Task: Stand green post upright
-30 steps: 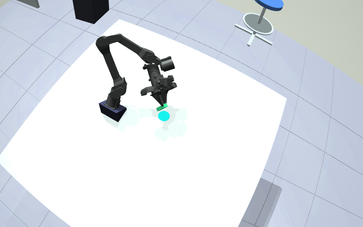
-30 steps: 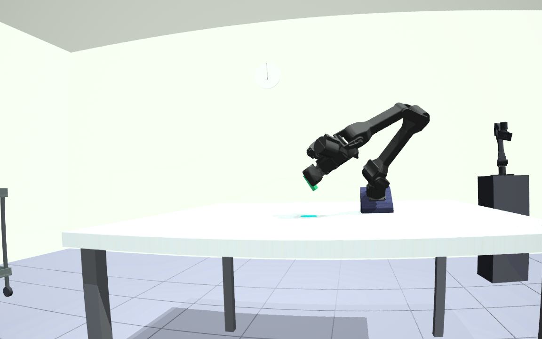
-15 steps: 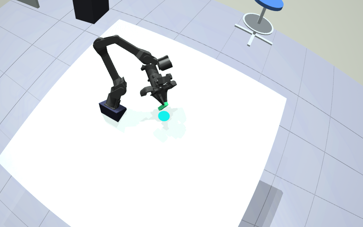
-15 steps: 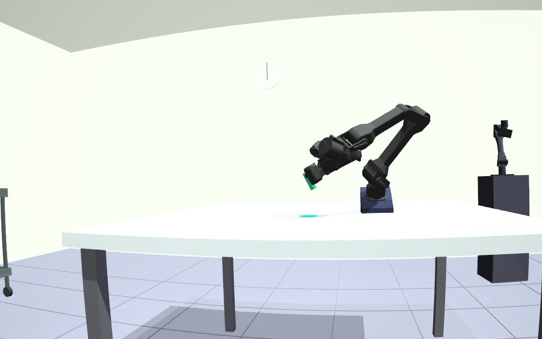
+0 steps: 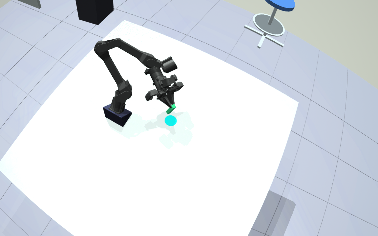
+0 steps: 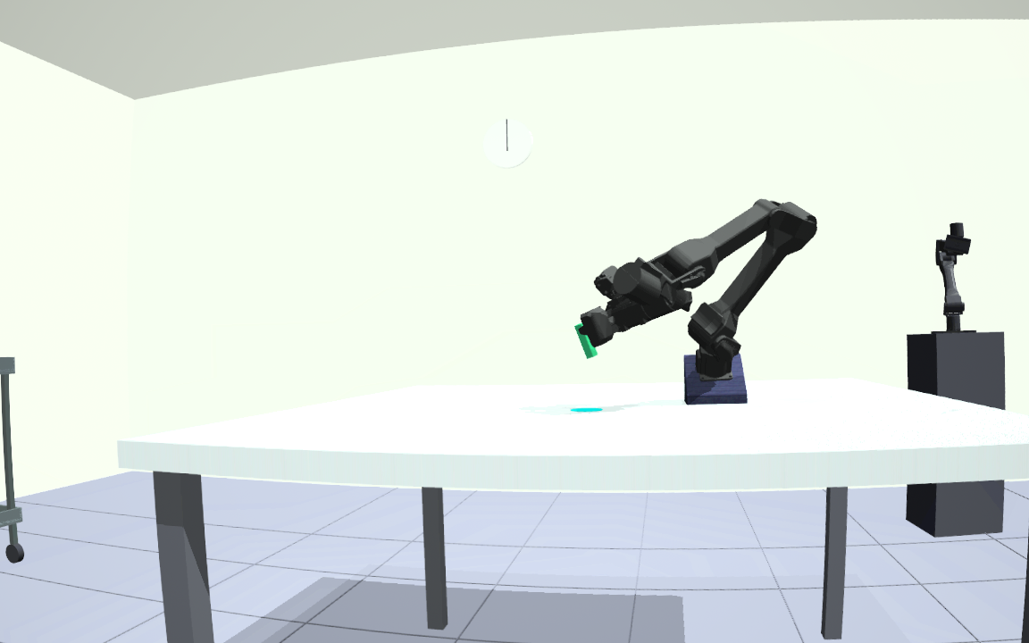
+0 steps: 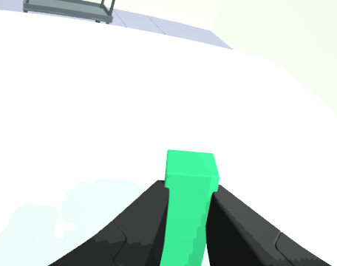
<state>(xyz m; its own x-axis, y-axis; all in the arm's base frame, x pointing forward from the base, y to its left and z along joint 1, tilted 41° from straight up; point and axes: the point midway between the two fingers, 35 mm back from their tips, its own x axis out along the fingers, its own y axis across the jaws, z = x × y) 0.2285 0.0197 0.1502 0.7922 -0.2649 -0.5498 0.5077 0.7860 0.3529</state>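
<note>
Right now the cyan circle is 15 cm below my gripper tip, 1 cm to the left of it and 1 cm behind it. From my gripper tip the other things lie so: green post (2 cm below, 1 cm behind).
</note>
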